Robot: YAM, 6 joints.
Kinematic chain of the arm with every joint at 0, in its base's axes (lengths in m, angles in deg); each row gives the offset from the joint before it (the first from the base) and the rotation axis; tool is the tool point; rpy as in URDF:
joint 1: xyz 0 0 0.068 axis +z
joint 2: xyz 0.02 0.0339 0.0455 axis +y
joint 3: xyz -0.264 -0.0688 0 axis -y
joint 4: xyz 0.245 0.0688 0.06 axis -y
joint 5: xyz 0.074 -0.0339 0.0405 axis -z
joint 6: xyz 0.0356 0 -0.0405 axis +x
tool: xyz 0 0 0 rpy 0 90 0
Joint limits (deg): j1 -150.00..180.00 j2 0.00..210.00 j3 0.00..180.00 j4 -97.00..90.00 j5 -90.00..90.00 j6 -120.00..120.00
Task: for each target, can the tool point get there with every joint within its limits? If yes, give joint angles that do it. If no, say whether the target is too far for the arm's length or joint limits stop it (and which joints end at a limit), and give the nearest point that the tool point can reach.
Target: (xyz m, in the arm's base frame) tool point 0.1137 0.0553 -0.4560
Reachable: no: joint limits stop it (at a limit: joint 2) | nearest point 0.1361 0.0662 -0.3670 | short by 0.092 m
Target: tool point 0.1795 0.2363 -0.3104
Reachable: yes | joints 51.13 194.15 91.17 22.09 -13.87 -51.52
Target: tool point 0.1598 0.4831 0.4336
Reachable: yes | joints 74.90 131.43 147.87 -19.25 52.86 -75.40
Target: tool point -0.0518 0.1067 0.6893
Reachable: yes | joints 109.62 91.01 134.90 69.00 -21.36 8.85
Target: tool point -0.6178 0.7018 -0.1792
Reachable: no: too far | nearest point -0.4071 0.4624 -0.0772 | short by 0.335 m
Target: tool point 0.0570 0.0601 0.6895
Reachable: yes | joints 22.99 85.29 158.00 -28.16 -68.38 42.49
